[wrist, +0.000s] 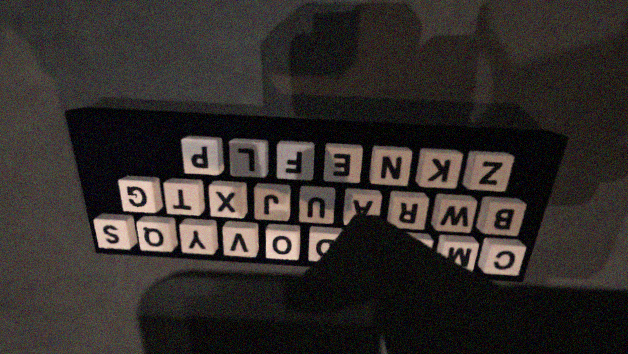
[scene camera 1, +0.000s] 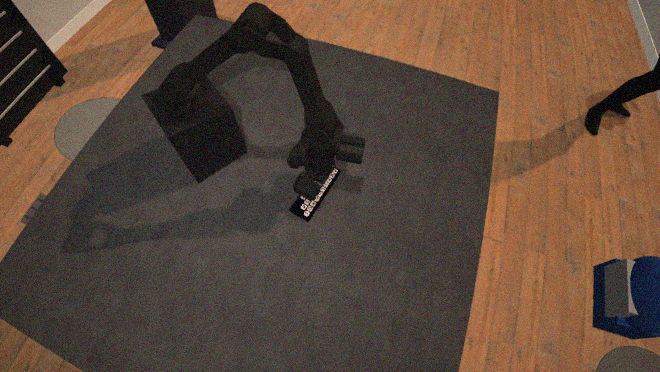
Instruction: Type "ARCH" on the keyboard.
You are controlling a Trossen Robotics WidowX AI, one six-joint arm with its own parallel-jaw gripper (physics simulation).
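Pixels of known places: gripper, fingertip midpoint: point(wrist: 364, 226) point(scene camera 1: 320, 181); arm's base at its link origin: point(scene camera 1: 179, 114).
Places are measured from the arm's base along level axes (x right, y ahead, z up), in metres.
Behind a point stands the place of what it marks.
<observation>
The black keyboard point(scene camera 1: 299, 213) @[y 0.342, x 0.031, z -0.216 m] point(wrist: 100, 150) @[y 0.327, x 0.023, z -0.216 m] lies on the dark mat, its white letter keys upside down in the wrist view. My gripper point(scene camera 1: 315, 189) @[y 0.355, x -0.077, z -0.203 m] point(wrist: 364, 226) @[y 0.355, x -0.077, z -0.203 m] is shut and empty, its dark tip over the lower edge of the A key point(wrist: 361, 200) @[y 0.349, x -0.077, z -0.211 m]. Whether it touches the key I cannot tell. The R key point(wrist: 409, 207) @[y 0.352, x -0.095, z -0.211 m] shows just right of the tip. The C key point(wrist: 504, 257) @[y 0.374, x -0.132, z -0.211 m] is at the lower right corner. The H key does not show in the wrist view; my fingers hide part of the row between D point(wrist: 325, 245) @[y 0.368, x -0.063, z -0.211 m] and M point(wrist: 457, 254) @[y 0.373, x -0.114, z -0.211 m].
The mat point(scene camera 1: 400, 240) @[y 0.624, x -0.019, z -0.229 m] lies under the keyboard. My arm's black base block point(scene camera 1: 210, 145) @[y 0.059, x -0.003, z -0.104 m] stands to the left. A dark cabinet point(scene camera 1: 25, 75) is at the far left, a blue object point(scene camera 1: 650, 295) at the right, and a dark leg-like shape point(scene camera 1: 620, 102) at the right edge.
</observation>
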